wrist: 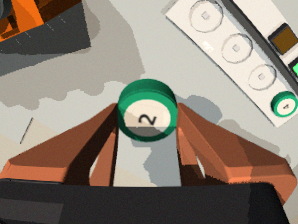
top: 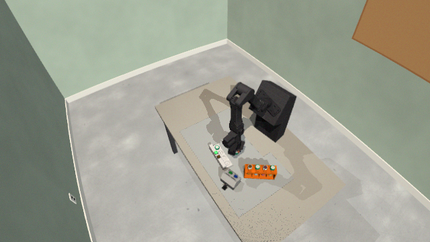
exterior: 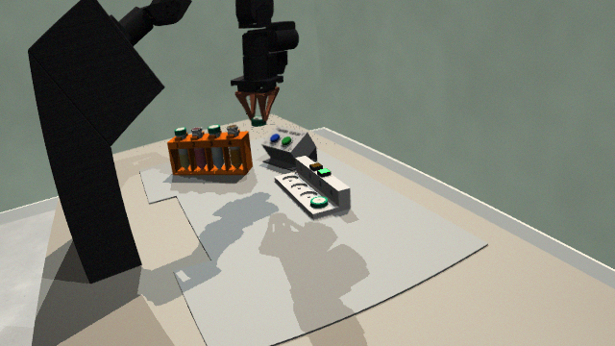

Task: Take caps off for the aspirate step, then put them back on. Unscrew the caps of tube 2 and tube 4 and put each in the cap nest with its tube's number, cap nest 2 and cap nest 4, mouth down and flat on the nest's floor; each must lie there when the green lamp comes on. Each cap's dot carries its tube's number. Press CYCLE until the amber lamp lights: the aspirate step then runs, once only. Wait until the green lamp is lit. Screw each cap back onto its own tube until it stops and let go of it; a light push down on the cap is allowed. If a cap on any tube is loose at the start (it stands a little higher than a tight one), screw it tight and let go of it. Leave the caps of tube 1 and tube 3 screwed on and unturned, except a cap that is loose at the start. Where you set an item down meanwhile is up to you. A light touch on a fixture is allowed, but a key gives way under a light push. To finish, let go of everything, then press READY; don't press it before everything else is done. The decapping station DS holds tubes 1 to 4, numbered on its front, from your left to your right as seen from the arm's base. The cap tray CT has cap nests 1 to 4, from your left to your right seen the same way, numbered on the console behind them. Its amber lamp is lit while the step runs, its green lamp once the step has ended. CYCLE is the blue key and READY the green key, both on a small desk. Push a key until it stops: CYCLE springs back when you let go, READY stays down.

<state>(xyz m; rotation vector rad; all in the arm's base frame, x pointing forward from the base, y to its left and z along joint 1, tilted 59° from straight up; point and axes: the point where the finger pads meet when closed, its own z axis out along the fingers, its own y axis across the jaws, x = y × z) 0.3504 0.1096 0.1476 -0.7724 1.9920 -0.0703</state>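
My hand is 20 cm past the cap 1, 18 cm to the right of it and 5 cm above it. Also, from my hand: green ready key (10 cm to the left, 10 cm below, 7 cm ahead); blue cycle key (13 cm to the left, 10 cm below, 5 cm ahead).
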